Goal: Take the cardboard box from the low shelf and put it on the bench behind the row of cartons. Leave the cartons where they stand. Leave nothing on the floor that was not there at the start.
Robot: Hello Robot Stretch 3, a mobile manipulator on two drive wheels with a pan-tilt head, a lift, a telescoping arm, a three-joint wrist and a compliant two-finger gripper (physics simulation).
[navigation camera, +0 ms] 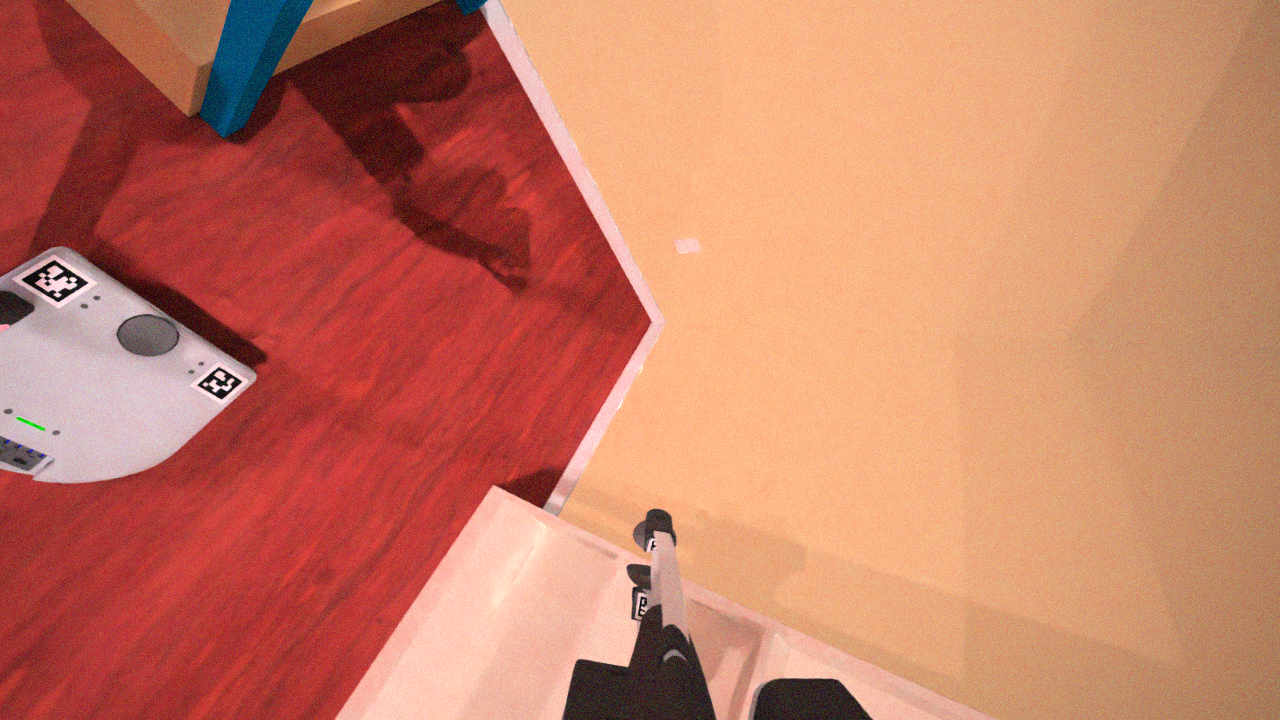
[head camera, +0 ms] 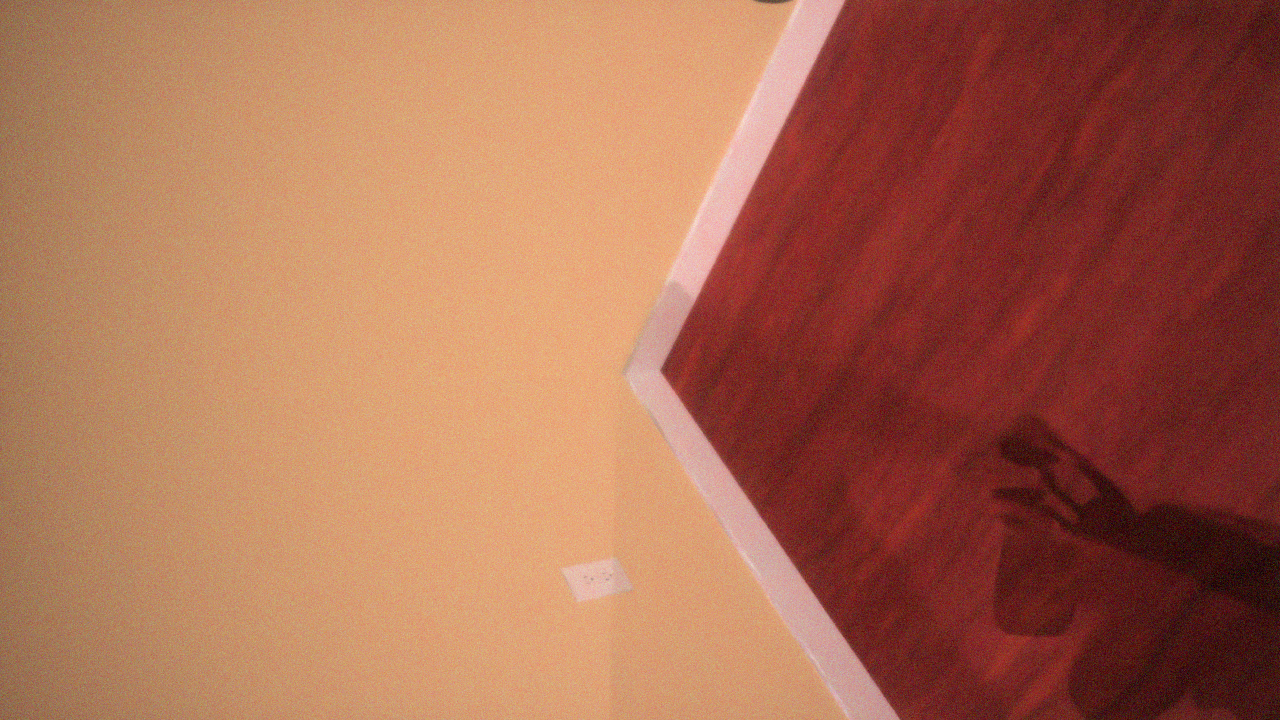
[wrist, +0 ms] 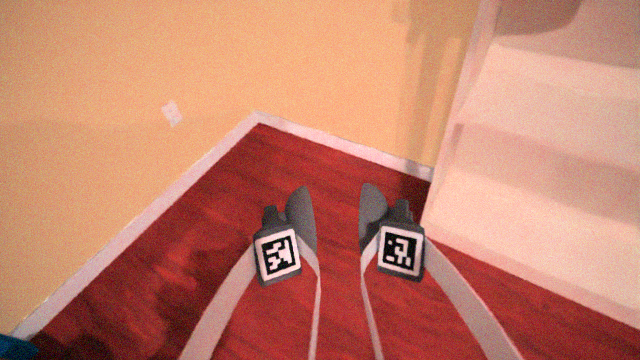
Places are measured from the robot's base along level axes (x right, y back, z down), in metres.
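Pixels of known places: gripper, fingertip midpoint: (navigation camera: pixel 650 544) (wrist: pixel 335 208); robot's base, origin of the base link: (navigation camera: pixel 148 333).
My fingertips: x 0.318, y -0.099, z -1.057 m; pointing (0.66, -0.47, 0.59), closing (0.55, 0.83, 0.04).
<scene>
Ahead of a thing's pixels: the offset from my fingertips to its top centre. "*": to the spot under its first point. Level surfaces: height alone.
My gripper (navigation camera: pixel 646 552) (wrist: pixel 335 208) is open, its fingers partly apart with floor showing between them in the wrist view. In the navigation view it hangs over or in front of a pale shelf unit (navigation camera: pixel 447 608) (wrist: pixel 525 225); its height above the boards is unclear. In the wrist view the shelf unit is to the right of the fingers. A tan carton (navigation camera: pixel 152 44) stands on the floor beside a blue bench leg @[* dx -0.537, dy -0.295, dz +0.657 m] (navigation camera: pixel 250 62) at the top left of the navigation view. The bench top does not show. The cardboard box is not identifiable in any view.
A room corner with a pale baseboard (head camera: pixel 742 161) (navigation camera: pixel 572 161) (wrist: pixel 345 145) lies beyond the gripper. A wall outlet @[dx +0.462, dy -1.218, dz +0.599 m] (head camera: pixel 597 580) (navigation camera: pixel 687 245) (wrist: pixel 172 113) is near it. My base (navigation camera: pixel 107 385) is at the left of the navigation view. Arm shadows fall on the red floor @[dz +1.056 m] (head camera: pixel 984 223).
</scene>
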